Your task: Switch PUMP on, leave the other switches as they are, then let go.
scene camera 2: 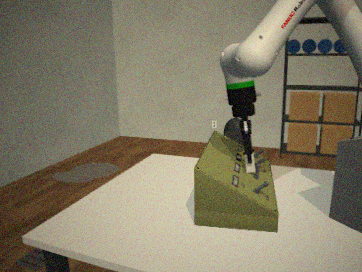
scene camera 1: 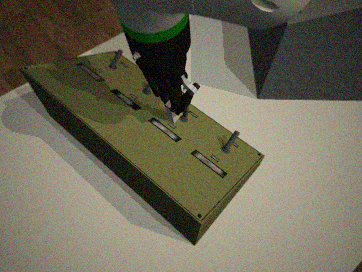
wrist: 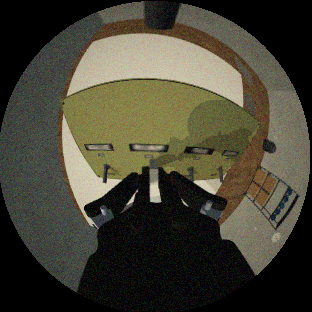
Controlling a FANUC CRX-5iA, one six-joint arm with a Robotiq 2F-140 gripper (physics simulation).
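Frame: origin at the arm's base, x ahead, y left, z up, level; centimetres.
Where they show: gripper, between the fingertips: point(scene camera 2: 250, 171) point(scene camera 1: 175, 116) point(wrist: 152, 165).
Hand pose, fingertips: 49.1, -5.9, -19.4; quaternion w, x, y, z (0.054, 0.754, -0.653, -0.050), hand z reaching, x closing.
Note:
Things, the pixels of their top centre, and the offset from my fingertips, as dx, dy, dz. "spot": a spot on its surface instead. Level surfaces: height alone.
- PUMP plate, a spot on its surface: point(wrist: 148, 148) point(scene camera 1: 165, 128) spot: +4.4, +1.4, +1.5
- PUMP lever, centre of its top: point(scene camera 1: 186, 105) -2.3, +0.9, +3.1
- VALVE lever, centre of its top: point(scene camera 1: 233, 136) point(wrist: 102, 177) point(scene camera 2: 262, 181) -4.6, +12.7, +1.9
- FAN lever, centre of its top: point(wrist: 193, 180) -2.5, -11.2, +1.9
- DRIVE lever, centre of its top: point(scene camera 1: 115, 52) point(wrist: 223, 177) -1.5, -23.1, +1.9
- white table, height of its surface: dz -11.3
The olive switch panel point(scene camera 1: 150, 170) point(scene camera 2: 220, 185) point(wrist: 140, 110) has four levers and dark, blurred name plates. My gripper point(scene camera 1: 174, 119) point(scene camera 2: 250, 169) point(wrist: 152, 165) is shut and empty, with its tips low over the panel near the PUMP plate point(scene camera 1: 165, 129) point(wrist: 148, 148). The PUMP lever point(scene camera 1: 185, 116) shows partly beside the fingertips in scene camera 1; the fingers hide it in the wrist view, and its tilt cannot be told. The VALVE lever point(scene camera 1: 231, 142) point(scene camera 2: 261, 188) point(wrist: 105, 173), FAN lever point(wrist: 191, 174) and DRIVE lever point(scene camera 1: 116, 59) point(wrist: 221, 173) lean away from their name plates.
The panel stands on a white table point(scene camera 1: 310, 200) point(scene camera 2: 115, 215). A large grey block point(scene camera 1: 315, 65) point(scene camera 2: 347, 185) stands beyond the lever side of the panel. A shelf rack point(scene camera 2: 284, 100) with boxes stands at the back wall.

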